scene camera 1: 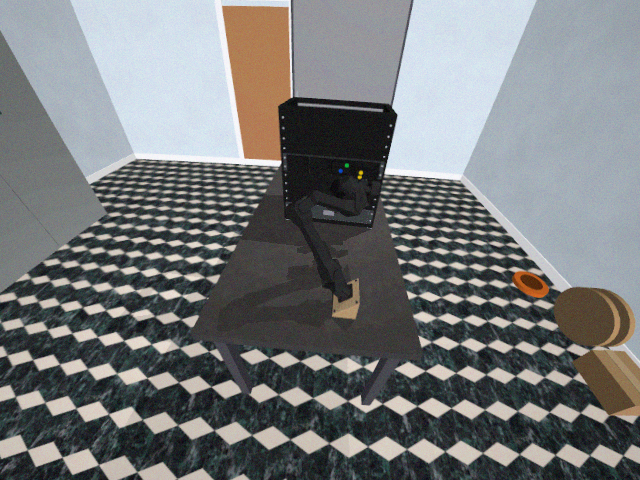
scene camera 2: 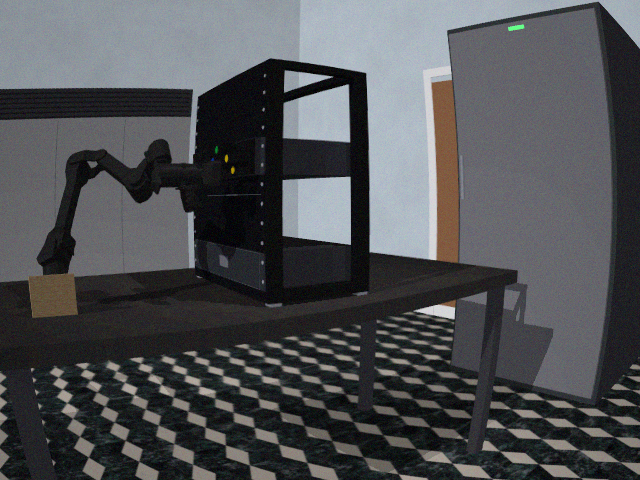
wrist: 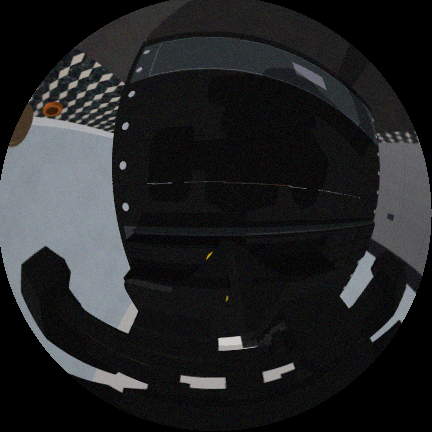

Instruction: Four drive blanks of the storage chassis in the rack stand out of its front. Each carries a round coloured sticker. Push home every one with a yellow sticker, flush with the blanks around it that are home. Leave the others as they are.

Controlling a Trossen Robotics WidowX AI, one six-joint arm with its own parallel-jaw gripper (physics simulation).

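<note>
The rack (scene camera 1: 338, 131) (scene camera 2: 273, 180) stands on the table and holds the storage chassis. On its blanks are a green sticker (scene camera 1: 346, 165) (scene camera 2: 216, 149), a blue sticker (scene camera 1: 340, 170) (scene camera 2: 212, 160), an upper yellow sticker (scene camera 1: 360, 172) (scene camera 2: 226, 158) and a lower yellow sticker (scene camera 1: 359, 177) (scene camera 2: 232, 169). In scene camera 2 the lower yellow one appears set further in than the upper. Two yellow slivers, one (wrist: 209, 255) near the fingertips and another (wrist: 227, 298) lower, show in the wrist view. My gripper (scene camera 2: 220, 174) is shut and empty, at the chassis front beside the lower yellow sticker. Its tips and any contact are too dark to tell.
The arm's wooden base block (scene camera 1: 351, 310) (scene camera 2: 53, 297) sits near the front of the table (scene camera 1: 279, 289) (scene camera 2: 155, 330). A grey lower unit (scene camera 1: 351, 214) (scene camera 2: 237, 266) is at the rack's bottom. A tall grey cabinet (scene camera 2: 532, 180) stands beyond the table. An orange ring (scene camera 1: 518, 285) lies on the floor.
</note>
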